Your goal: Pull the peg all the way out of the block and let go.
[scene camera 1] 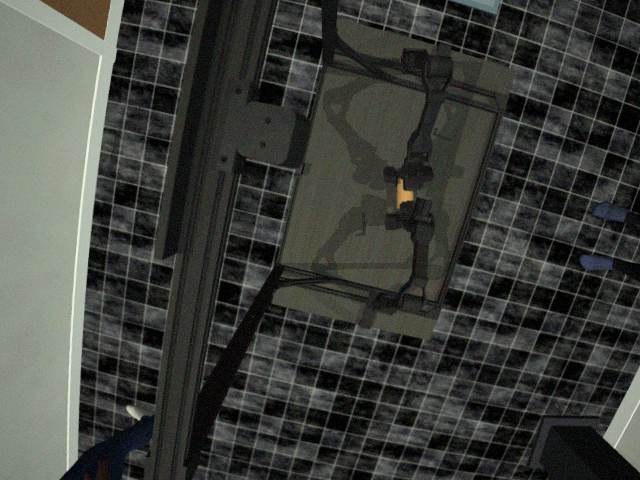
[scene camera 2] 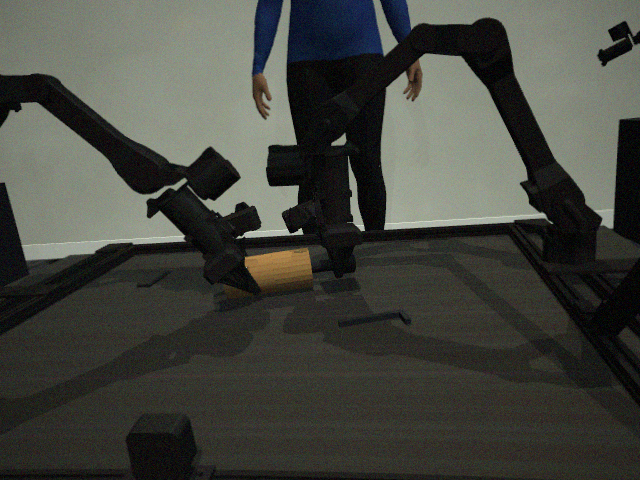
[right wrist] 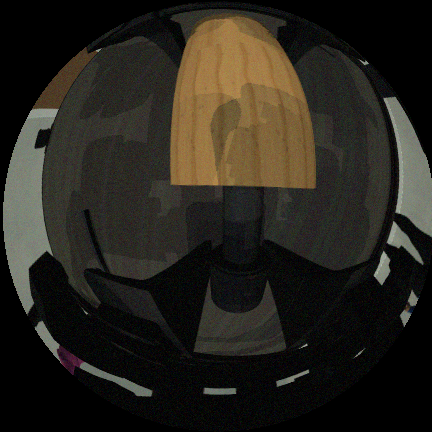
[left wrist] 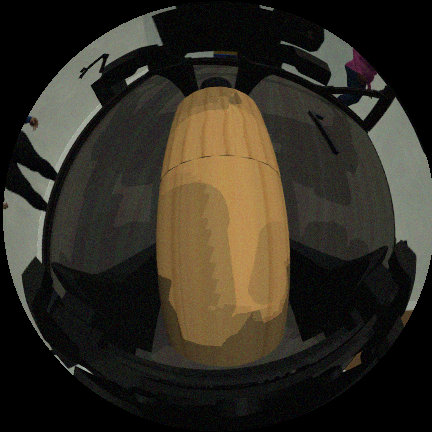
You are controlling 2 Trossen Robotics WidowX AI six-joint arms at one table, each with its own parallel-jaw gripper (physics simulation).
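Frame: origin at the left arm's base, x ahead, y down, z left, level; metres.
Where they show: left gripper, fingertip midpoint: (scene camera 2: 259, 286) (left wrist: 220, 241); right gripper, fingertip midpoint: (scene camera 1: 403, 218) (scene camera 2: 337, 274) (right wrist: 236, 245); left arm's base, link origin: (scene camera 1: 409, 64); right arm's base, link origin: (scene camera 1: 380, 300) (scene camera 2: 570, 262) (right wrist: 187, 359).
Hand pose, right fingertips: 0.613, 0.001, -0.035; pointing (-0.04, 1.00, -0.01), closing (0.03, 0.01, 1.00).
Observation:
Things, the pixels of their top centre, and the offset from my right fingertips, as dx, dy, dz. Level surfaces: height alone.
- light wooden block, top centre: (left wrist: 224, 176) (scene camera 2: 265, 253) (scene camera 1: 407, 190) -0.117, -0.053, +0.003
- dark round peg, top centre: (right wrist: 248, 219) (left wrist: 216, 95) (scene camera 2: 317, 256) -0.031, -0.037, +0.001
- dark L-shaped tool, top centre: (scene camera 2: 373, 319) (right wrist: 88, 247) (left wrist: 328, 129) (scene camera 1: 360, 224) +0.018, +0.010, -0.181
- table, surface height: dy +0.018
A light wooden block (scene camera 1: 405, 195) (scene camera 2: 284, 268) (left wrist: 225, 225) (right wrist: 200, 75) lies nearly level over the table, between the two grippers. A dark round peg (scene camera 2: 321, 265) (right wrist: 243, 215) sticks out of its right end in scene camera 2; a length of it shows between block and right fingers. How deep it sits in the block is hidden. My left gripper (scene camera 2: 242, 281) (left wrist: 220, 241) is shut on the block, a finger at each side. My right gripper (scene camera 2: 341, 266) (right wrist: 236, 245) is shut on the peg near its thicker outer end.
A dark L-shaped tool (scene camera 1: 362, 224) (scene camera 2: 374, 319) (left wrist: 324, 132) (right wrist: 93, 235) lies on the table (scene camera 2: 310, 403). A second one (scene camera 1: 442, 135) (scene camera 2: 153, 279) lies near the far left in scene camera 2. A black box (scene camera 2: 161, 444) stands at the near edge.

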